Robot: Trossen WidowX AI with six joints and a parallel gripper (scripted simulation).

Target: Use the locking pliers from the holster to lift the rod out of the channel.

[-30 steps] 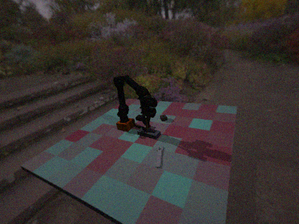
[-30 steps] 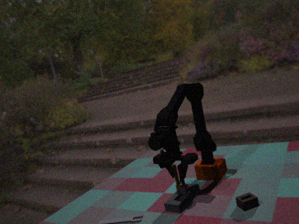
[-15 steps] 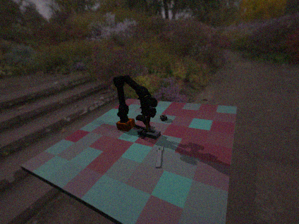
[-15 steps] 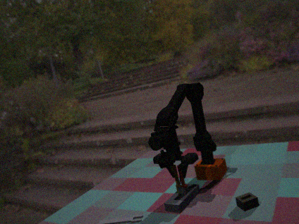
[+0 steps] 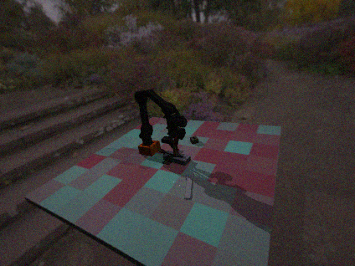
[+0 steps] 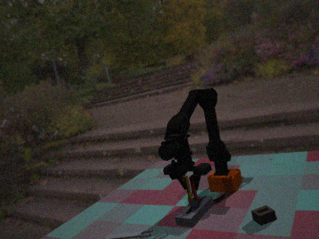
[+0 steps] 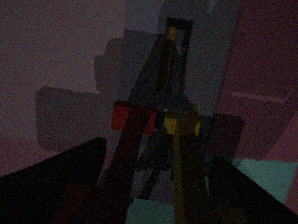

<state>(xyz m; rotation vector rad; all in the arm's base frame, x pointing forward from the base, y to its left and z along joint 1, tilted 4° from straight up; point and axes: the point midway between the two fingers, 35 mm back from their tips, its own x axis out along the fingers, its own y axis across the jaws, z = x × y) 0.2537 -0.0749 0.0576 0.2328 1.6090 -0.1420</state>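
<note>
Now: the channel block 9 cm below my gripper tip. From my gripper tip the other things lie so: yellow rod: 9 cm below; then thin grey object: 15 cm ahead, 20 cm to the right, 10 cm below; then yellow handle: 1 cm to the right.
</note>
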